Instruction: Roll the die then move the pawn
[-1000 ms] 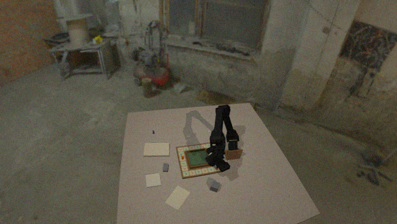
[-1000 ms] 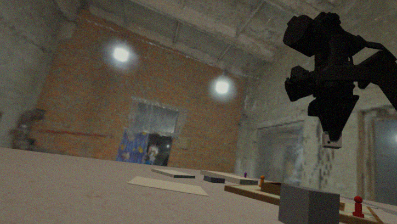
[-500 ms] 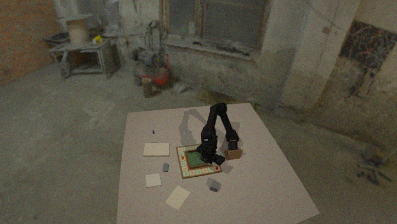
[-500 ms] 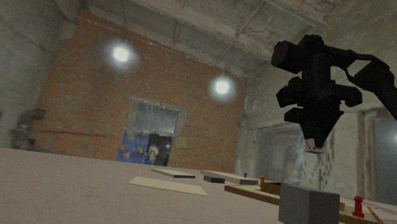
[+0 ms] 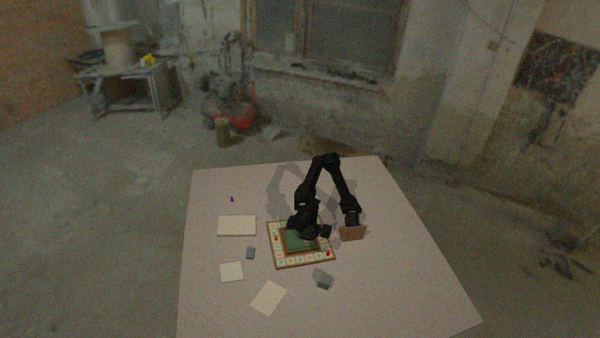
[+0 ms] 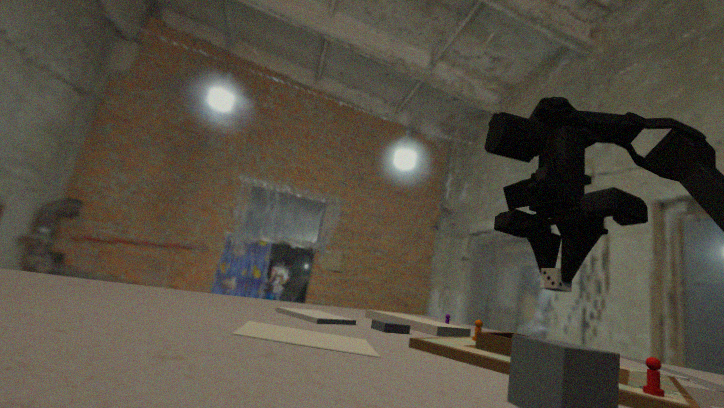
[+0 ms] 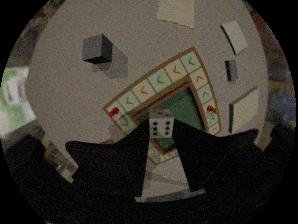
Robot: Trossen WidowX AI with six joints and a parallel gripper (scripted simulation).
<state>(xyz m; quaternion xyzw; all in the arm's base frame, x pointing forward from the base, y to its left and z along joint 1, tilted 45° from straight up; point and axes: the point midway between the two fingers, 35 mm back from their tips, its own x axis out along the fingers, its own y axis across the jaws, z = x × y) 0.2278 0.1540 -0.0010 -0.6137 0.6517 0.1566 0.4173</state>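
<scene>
My gripper tip is now 10 cm past the red pawn, 8 cm above it and 2 cm to the right of it. Also, from my gripper tip: green tray: 11 cm below, 7 cm to the right, 3 cm ahead; then orange pawn: 14 cm ahead, 8 cm below, 7 cm to the right; then white die: right at my gripper tip.
</scene>
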